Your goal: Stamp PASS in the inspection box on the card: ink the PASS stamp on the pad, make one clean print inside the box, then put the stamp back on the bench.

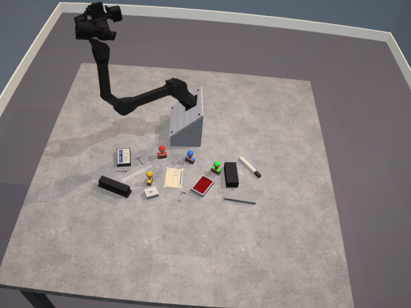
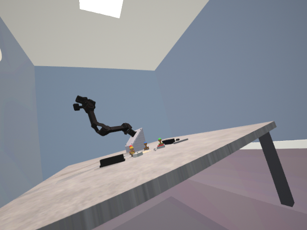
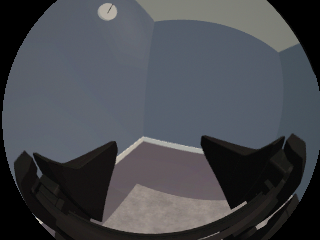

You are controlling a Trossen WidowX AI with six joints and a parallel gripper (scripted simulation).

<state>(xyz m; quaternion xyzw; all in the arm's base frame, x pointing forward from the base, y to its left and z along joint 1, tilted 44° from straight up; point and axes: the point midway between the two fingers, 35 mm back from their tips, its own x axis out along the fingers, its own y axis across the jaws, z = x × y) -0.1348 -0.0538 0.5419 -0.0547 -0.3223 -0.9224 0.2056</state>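
My gripper tip is now 56 cm to the right of the green-knobbed stamp, 50 cm above it and 38 cm short of it. Also, from my gripper tip: blue-labelled box: 51 cm below, 36 cm ahead, 16 cm to the left; red-knobbed stamp: 50 cm below, 33 cm ahead, 32 cm to the left; ruler: 52 cm below, 43 cm ahead, 23 cm to the left.
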